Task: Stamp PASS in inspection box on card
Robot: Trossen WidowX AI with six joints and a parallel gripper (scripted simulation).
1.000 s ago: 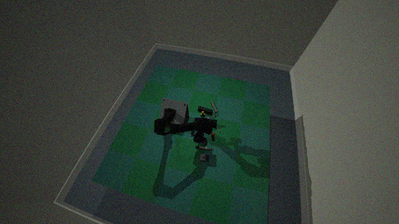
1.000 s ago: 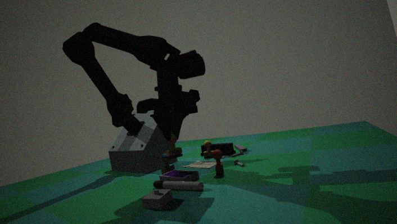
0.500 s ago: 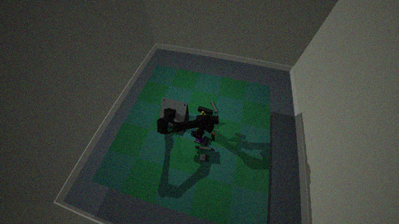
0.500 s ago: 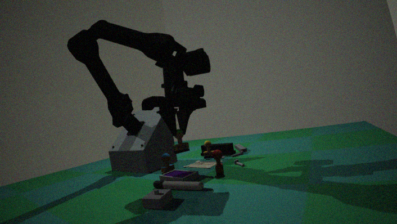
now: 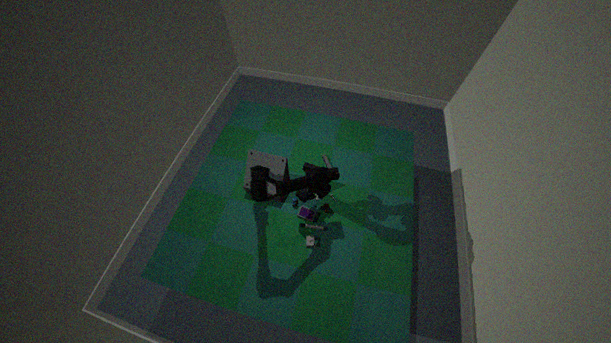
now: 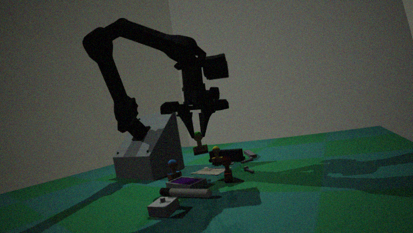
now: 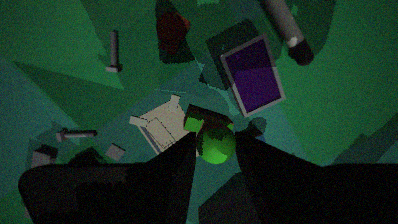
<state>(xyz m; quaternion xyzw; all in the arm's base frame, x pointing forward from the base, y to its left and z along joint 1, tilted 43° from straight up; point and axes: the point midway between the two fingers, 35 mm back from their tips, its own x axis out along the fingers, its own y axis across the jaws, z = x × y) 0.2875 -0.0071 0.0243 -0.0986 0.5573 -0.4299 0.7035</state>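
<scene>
Now: gripper tip 30 mm past the pale card, 70 mm to the right of it and 120 mm above it. From my gripper tip the other things lie so: purple ink pad 10 mm behind, 70 mm to the right, 110 mm below; red-knobbed stamp 80 mm ahead, 10 mm to the right, 100 mm below; green-knobbed stamp 30 mm below.
</scene>
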